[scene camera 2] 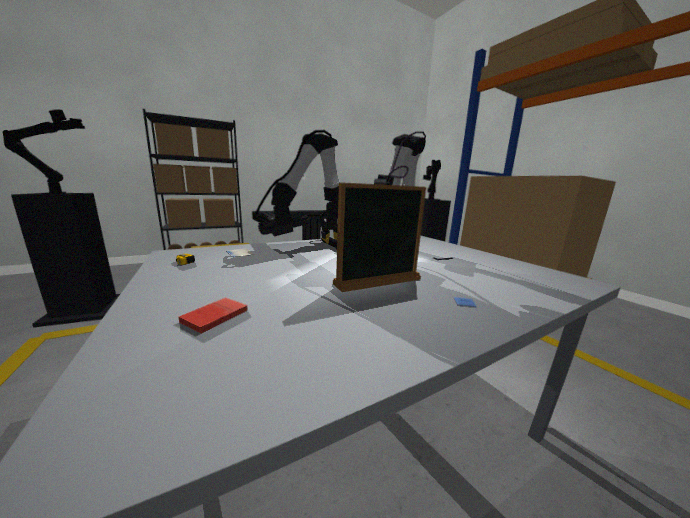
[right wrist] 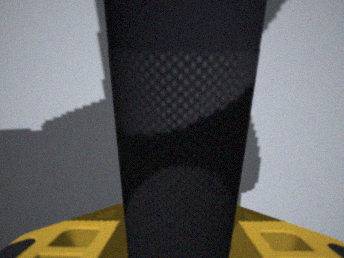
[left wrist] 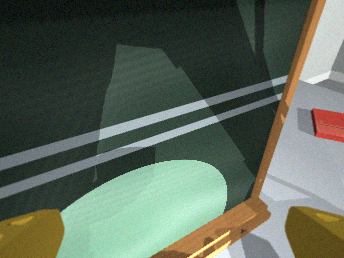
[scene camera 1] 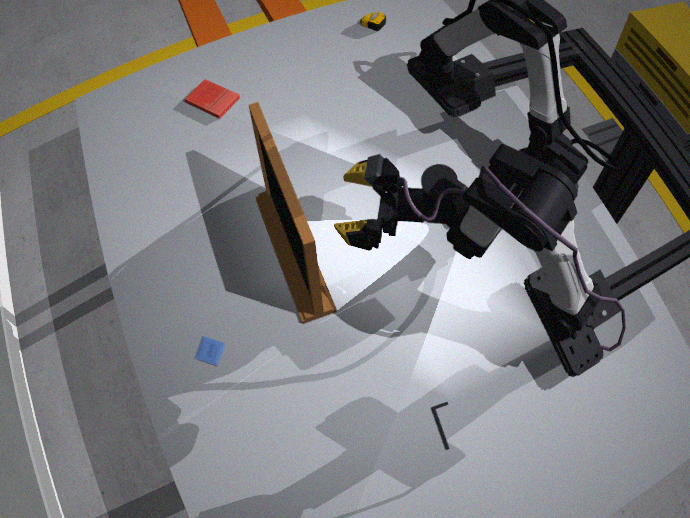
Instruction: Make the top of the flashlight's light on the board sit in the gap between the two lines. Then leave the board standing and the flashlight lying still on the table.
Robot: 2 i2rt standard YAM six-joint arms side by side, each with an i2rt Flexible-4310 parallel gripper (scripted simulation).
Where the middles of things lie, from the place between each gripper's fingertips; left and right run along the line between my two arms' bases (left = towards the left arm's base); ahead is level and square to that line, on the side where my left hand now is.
Labels:
The black flashlight (right wrist: 183, 86) lies 350 mm behind my left hand, 20 mm to the right of it and 190 mm below it. The rest, counted from my left hand: board (scene camera 2: 379, 226): 90 mm ahead, 50 mm to the right, 70 mm below.
I see my right gripper 8 cm short of the black flashlight. The rest, counted from my right hand: board 52 cm ahead, 2 cm to the right, 13 cm above.

